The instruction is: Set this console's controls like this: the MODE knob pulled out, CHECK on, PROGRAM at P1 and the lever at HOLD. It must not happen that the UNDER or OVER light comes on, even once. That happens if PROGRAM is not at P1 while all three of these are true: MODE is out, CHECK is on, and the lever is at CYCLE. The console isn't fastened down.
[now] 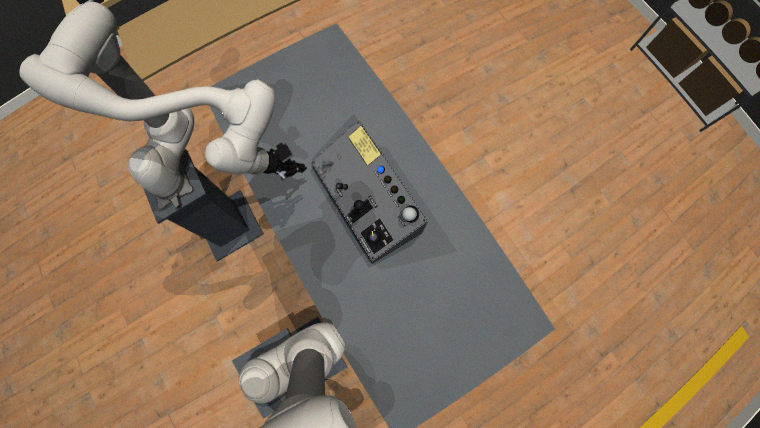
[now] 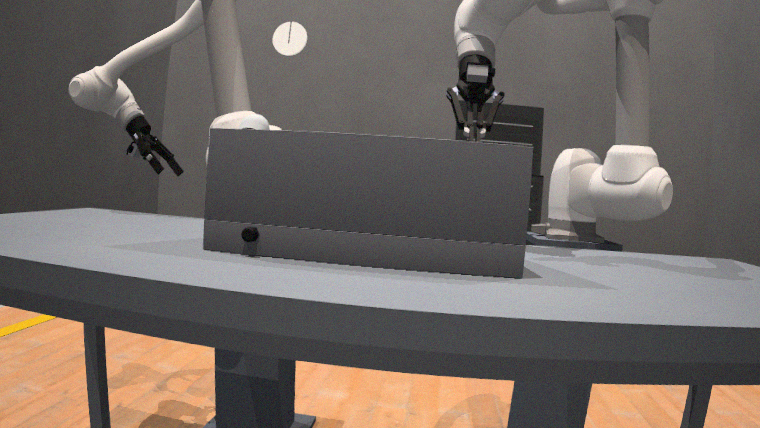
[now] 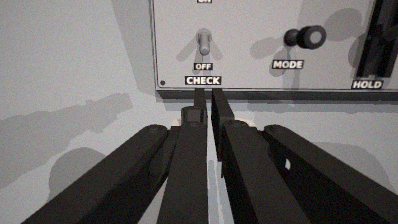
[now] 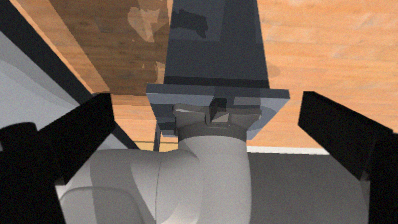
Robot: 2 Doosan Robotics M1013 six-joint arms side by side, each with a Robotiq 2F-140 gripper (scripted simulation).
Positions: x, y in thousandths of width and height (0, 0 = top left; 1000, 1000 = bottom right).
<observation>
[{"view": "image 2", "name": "left gripper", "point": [623, 366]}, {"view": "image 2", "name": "right gripper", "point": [226, 403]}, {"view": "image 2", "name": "grey console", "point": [559, 478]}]
</observation>
